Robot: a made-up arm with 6 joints.
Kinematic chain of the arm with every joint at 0, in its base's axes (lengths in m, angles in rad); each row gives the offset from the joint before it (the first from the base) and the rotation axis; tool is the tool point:
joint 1: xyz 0 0 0.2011 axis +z
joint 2: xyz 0 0.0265 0 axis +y
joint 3: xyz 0 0 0.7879 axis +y
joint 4: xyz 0 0 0.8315 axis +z
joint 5: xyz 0 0 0 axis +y
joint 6: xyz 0 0 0.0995 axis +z
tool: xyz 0 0 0
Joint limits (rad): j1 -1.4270..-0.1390 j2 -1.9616..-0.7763 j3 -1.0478..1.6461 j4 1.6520..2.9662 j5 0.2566..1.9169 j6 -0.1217..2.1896
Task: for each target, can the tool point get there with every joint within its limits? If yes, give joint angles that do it. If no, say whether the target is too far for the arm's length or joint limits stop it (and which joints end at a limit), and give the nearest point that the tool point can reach.
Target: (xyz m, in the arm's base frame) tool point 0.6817 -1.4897 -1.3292
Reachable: no: too far | nearest point -0.7300 0.1463 -0.9477 | short by 2.194 m
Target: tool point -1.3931 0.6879 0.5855
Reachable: yes | joints -0.3862 -1.4353 0.2696 2.0758 1.7250 1.8375
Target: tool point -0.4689 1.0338 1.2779
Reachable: yes | joints -1.0405 -1.1639 0.6962 1.7539 1.2214 0.1270
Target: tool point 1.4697 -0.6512 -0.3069
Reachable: no: joint limits stop it (at a limit: joint 1, joint 2, joint 3, joint 5) | nearest point -0.0236 0.7670 -0.8993 | short by 2.143 m
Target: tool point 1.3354 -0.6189 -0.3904
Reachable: no: joint limits stop it (at a limit: joint 1, joint 2, joint 3, joint 5) | nearest point -0.0260 0.7645 -0.8996 | short by 2.007 m
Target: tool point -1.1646 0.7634 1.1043
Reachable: yes | joints -0.5117 -1.2010 0.4100 1.8598 0.8071 1.7866
